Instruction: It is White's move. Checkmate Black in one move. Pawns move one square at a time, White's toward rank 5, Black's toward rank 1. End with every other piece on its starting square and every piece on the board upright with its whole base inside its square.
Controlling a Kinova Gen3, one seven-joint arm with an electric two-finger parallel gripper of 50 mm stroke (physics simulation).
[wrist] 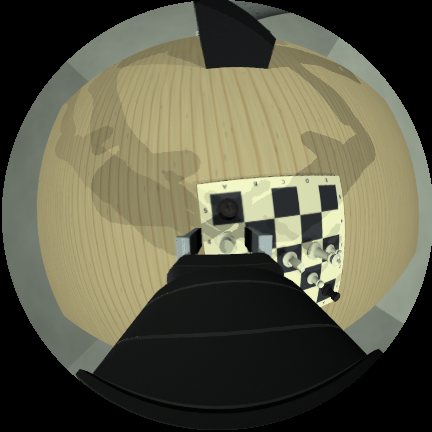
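Observation:
The chessboard lies right of the middle in the wrist view, its near-left part hidden behind my gripper. My gripper is open and empty, its fingers on either side of a small white piece on A4 as seen from above; how high the tips are is unclear. A dark piece stands on A5. A white piece is on C3, a tall white piece on D3, a white pawn on E3 and a white pawn on D2. A black piece is on E1.
The wooden table surrounds the board, with arm shadows across it. A black block-like part shows at the top of the view. The white pieces on D3 and E3 overlap in view, close together right of my gripper.

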